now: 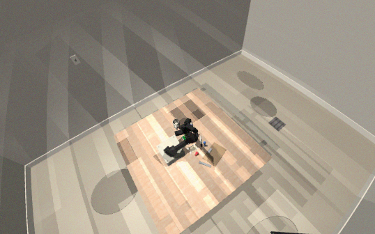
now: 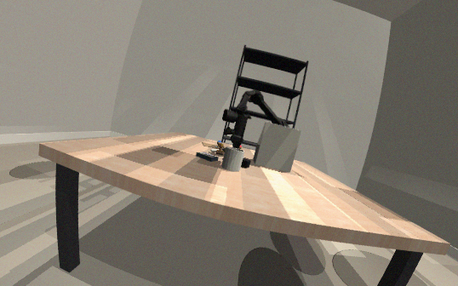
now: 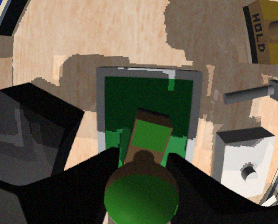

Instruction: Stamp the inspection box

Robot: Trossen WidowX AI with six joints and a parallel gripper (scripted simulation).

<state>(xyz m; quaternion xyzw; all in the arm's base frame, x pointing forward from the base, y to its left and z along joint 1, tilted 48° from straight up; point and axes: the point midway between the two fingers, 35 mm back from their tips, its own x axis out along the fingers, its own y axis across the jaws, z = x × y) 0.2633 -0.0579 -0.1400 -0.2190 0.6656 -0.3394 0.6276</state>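
Now: the green-knobbed PASS stamp right at my gripper tip. The rest, counted from my gripper tip: dark block 20 mm behind, 90 mm to the left, 20 mm below; then green ink pad 30 mm below; then grey block 30 mm behind, 70 mm to the right, 20 mm below.
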